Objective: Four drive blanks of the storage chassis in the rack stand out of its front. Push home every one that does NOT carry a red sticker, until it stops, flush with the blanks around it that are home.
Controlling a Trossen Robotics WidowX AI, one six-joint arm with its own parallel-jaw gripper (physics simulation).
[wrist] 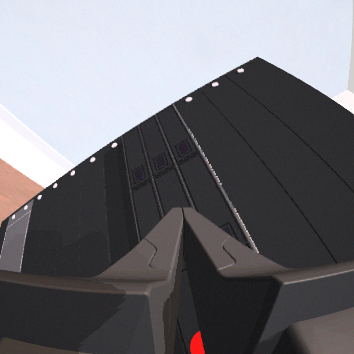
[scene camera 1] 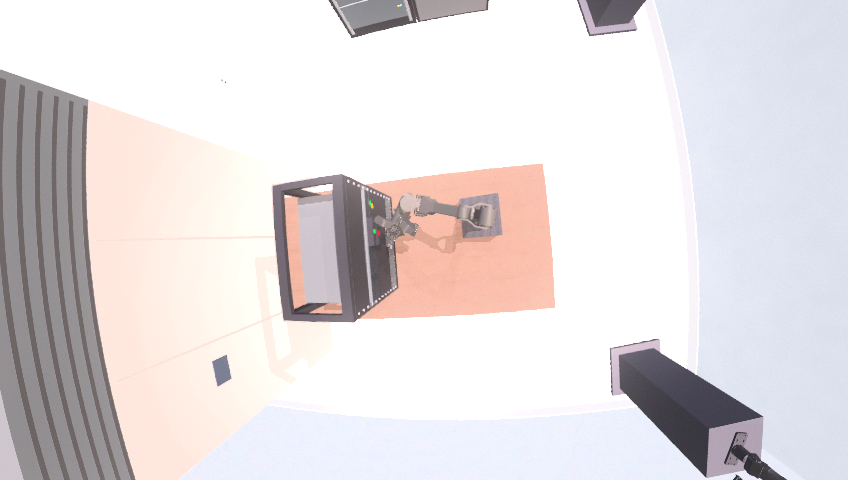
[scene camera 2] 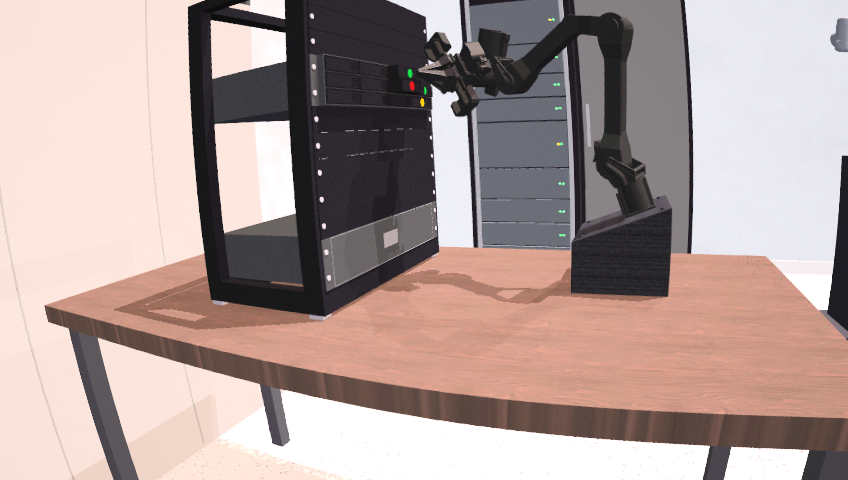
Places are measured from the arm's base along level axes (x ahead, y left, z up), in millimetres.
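Where they show: gripper, between the fingertips: (wrist: 180, 216) (scene camera 1: 387, 246) (scene camera 2: 416, 72); arm's base, origin of its link: (scene camera 2: 640, 210).
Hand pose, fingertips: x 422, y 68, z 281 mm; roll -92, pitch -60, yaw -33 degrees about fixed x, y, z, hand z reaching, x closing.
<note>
Each offset is from my fingertips to the top centre of the thing. "spot": to the spot under its first point. Level surfaces: height alone.
The storage chassis (scene camera 2: 321, 80) sits high in the black rack (scene camera 1: 349, 255) (scene camera 2: 302, 208). A top-row drive blank with a green sticker (scene camera 1: 374, 231) (scene camera 2: 409, 73) stands out of its front. Directly below it, a blank with a red sticker (scene camera 1: 378, 233) (scene camera 2: 411, 86) (wrist: 197, 343) also stands out. Farther right are another green-stickered blank @[spot: 26 mm ahead, 117 mm right, 29 mm down] (scene camera 2: 424, 91) and, below it, a yellow-stickered blank (scene camera 2: 421, 102); how far each stands out is unclear. My gripper (scene camera 2: 420, 71) (wrist: 180, 216) is shut and empty. Its tips are close to the top green-stickered blank's face; contact cannot be told.
The rack stands on the wooden table @[425 mm down] (scene camera 1: 505, 279) (scene camera 2: 535, 356), with flat black panels above and below the chassis. A grey drawer panel @[88 mm ahead, 16 mm right, 287 mm down] (scene camera 2: 357, 252) is low in the rack. The arm's dark base block (scene camera 1: 480, 231) (scene camera 2: 621, 261) stands on the table. A server cabinet (scene camera 2: 520, 145) stands behind.
</note>
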